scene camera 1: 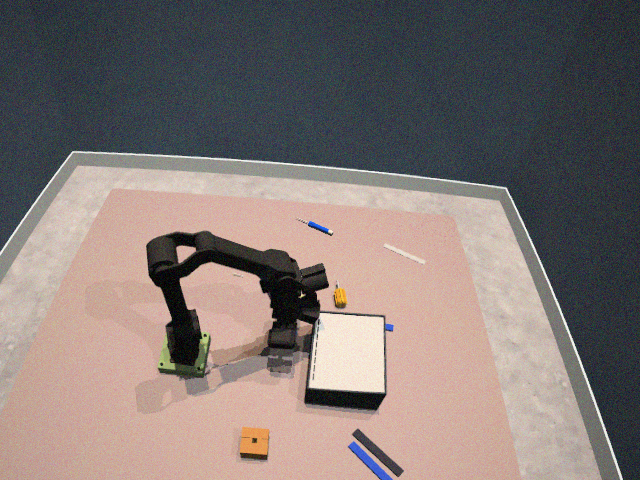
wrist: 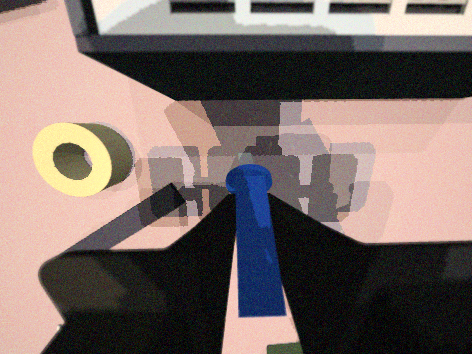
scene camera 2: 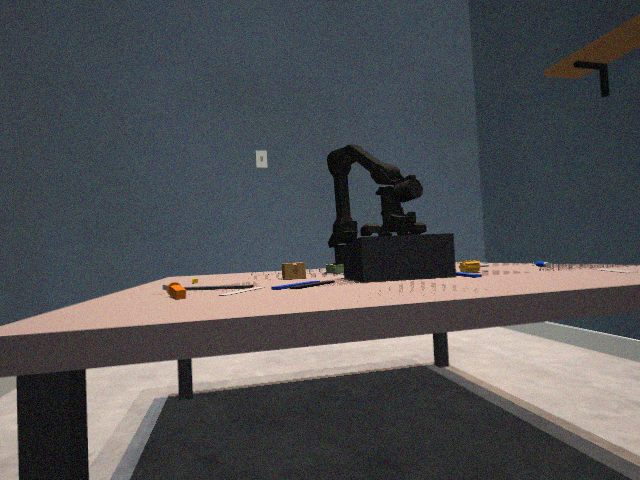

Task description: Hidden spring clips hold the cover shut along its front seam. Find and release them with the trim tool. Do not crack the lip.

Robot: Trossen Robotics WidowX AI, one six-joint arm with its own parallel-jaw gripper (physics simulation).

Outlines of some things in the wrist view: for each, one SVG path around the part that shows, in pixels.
My gripper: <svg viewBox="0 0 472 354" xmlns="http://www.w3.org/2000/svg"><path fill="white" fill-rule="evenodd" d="M235 194L228 194L197 225L165 248L75 250L59 254L45 261L38 270L38 280L64 320L64 323L40 354L222 354L236 237ZM267 193L281 282L303 354L472 354L472 240L363 243L320 223L274 195Z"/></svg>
A blue trim tool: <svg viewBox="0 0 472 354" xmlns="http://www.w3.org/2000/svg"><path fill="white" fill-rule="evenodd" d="M238 152L239 166L229 171L226 176L226 188L231 194L235 194L238 318L287 316L267 191L272 186L271 173L265 167L253 164L251 152Z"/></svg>
